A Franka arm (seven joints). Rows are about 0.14 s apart.
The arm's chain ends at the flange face. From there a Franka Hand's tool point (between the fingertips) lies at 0.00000 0.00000 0.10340 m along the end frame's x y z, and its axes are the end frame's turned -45 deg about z.
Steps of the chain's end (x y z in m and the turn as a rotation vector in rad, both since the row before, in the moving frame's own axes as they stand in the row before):
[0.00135 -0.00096 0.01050 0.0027 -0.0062 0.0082]
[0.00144 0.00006 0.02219 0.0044 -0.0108 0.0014]
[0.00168 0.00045 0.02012 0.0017 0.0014 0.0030]
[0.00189 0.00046 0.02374 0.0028 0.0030 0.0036]
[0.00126 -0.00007 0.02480 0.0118 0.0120 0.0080]
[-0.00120 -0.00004 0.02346 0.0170 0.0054 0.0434]
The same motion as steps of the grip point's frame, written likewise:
[0.00138 -0.00038 0.01050 0.0063 -0.0025 0.0082]
[0.00051 -0.00005 0.02218 0.0107 -0.0045 0.0014]
[0.00110 0.00148 0.02012 0.0002 0.0022 0.0030]
[0.00144 0.00168 0.02374 -0.0001 0.0041 0.0036]
[0.00268 0.00086 0.02479 -0.0001 0.0168 0.0080]
[0.00084 -0.00169 0.02344 0.0082 0.0158 0.0434]

